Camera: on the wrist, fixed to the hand. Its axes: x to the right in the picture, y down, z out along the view.
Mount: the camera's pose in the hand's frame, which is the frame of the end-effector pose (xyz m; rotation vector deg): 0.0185 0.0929 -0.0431 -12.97 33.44 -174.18
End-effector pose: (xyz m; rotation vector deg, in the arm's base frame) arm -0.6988 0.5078 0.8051 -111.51 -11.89 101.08
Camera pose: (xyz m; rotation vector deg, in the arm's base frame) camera -0.6745 0.4245 0.7477 -10.48 -93.15 -49.53
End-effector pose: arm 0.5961 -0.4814 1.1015 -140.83 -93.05 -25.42
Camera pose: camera 0.6814 -0.5148 1.1509 -91.12 133.59 46.78
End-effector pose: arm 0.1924 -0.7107 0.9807 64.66 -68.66 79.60
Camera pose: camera 0.0955 -0.6728 0.9839 44.46 62.79 -51.54
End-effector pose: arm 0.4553 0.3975 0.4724 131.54 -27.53 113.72
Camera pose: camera 0.3906 0.3168 0.4835 5.49 87.21 13.62
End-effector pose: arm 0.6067 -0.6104 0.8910 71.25 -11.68 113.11
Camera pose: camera 0.5092 -0.6425 0.9081 -10.57 60.30 -34.22
